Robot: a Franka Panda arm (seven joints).
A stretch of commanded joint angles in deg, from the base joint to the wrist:
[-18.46 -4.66 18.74 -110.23 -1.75 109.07 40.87]
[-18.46 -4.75 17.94 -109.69 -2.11 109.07 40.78]
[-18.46 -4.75 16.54 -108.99 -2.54 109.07 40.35]
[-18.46 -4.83 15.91 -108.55 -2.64 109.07 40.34]
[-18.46 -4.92 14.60 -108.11 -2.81 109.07 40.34]
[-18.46 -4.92 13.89 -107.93 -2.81 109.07 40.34]
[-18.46 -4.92 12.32 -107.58 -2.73 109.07 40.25]
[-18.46 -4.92 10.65 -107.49 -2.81 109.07 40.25]
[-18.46 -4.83 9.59 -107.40 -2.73 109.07 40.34]
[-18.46 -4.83 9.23 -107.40 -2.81 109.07 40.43]
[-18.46 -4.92 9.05 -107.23 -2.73 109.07 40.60]
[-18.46 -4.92 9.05 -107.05 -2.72 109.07 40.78]
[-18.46 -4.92 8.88 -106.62 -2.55 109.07 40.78]
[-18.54 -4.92 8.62 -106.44 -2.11 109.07 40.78]
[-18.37 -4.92 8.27 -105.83 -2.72 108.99 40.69]
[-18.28 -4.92 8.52 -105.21 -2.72 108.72 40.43]
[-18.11 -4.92 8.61 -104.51 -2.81 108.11 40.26]
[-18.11 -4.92 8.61 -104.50 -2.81 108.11 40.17]
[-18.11 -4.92 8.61 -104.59 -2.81 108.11 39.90]
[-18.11 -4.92 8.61 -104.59 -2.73 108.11 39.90]
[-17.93 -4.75 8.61 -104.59 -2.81 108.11 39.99]
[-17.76 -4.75 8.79 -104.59 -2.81 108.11 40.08]
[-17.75 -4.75 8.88 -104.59 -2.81 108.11 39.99]
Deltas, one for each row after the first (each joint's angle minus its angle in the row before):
[0.00 -0.09 -0.80 0.54 -0.36 0.00 -0.09]
[0.00 0.00 -1.40 0.70 -0.43 0.00 -0.43]
[0.00 -0.08 -0.63 0.44 -0.10 0.00 -0.01]
[0.00 -0.09 -1.31 0.44 -0.17 0.00 0.00]
[0.00 0.00 -0.71 0.18 0.00 0.00 0.00]
[0.00 0.00 -1.57 0.35 0.08 0.00 -0.09]
[0.00 0.00 -1.67 0.09 -0.08 0.00 0.00]
[0.00 0.09 -1.06 0.09 0.08 0.00 0.09]
[0.00 0.00 -0.36 0.00 -0.08 0.00 0.09]
[0.00 -0.09 -0.18 0.17 0.08 0.00 0.17]
[0.00 0.00 0.00 0.18 0.01 0.00 0.18]
[0.00 0.00 -0.17 0.43 0.17 0.00 0.00]
[-0.08 0.00 -0.26 0.18 0.44 0.00 0.00]
[0.17 0.00 -0.35 0.61 -0.61 -0.08 -0.09]
[0.09 0.00 0.25 0.62 0.00 -0.27 -0.26]
[0.17 0.00 0.09 0.70 -0.09 -0.61 -0.17]
[0.00 0.00 0.00 0.01 0.00 0.00 -0.09]
[0.00 0.00 0.00 -0.09 0.00 0.00 -0.27]
[0.00 0.00 0.00 0.00 0.08 0.00 0.00]
[0.18 0.17 0.00 0.00 -0.08 0.00 0.09]
[0.17 0.00 0.18 0.00 0.00 0.00 0.09]
[0.01 0.00 0.09 0.00 0.00 0.00 -0.09]

